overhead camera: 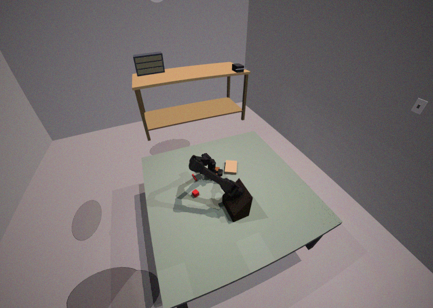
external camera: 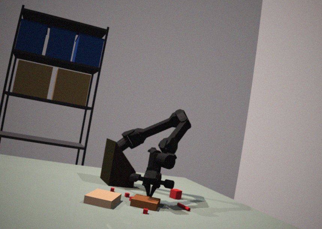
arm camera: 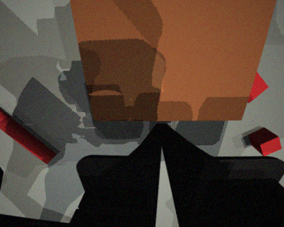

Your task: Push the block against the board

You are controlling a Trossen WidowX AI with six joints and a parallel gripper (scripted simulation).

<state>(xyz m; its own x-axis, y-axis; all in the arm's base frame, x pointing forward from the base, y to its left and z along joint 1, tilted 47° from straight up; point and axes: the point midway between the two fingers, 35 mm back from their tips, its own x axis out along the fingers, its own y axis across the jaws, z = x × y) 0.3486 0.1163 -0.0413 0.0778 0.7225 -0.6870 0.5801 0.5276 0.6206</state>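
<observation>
My gripper tip is 21 cm to the left of the board, 3 cm short of it and 1 cm below it. Round my gripper tip: square block: 6 cm ahead, 4 cm to the right, 1 cm above; red stick: 13 cm to the left, 8 cm ahead; red cube: 19 cm to the left, 10 cm behind, 1 cm above.
</observation>
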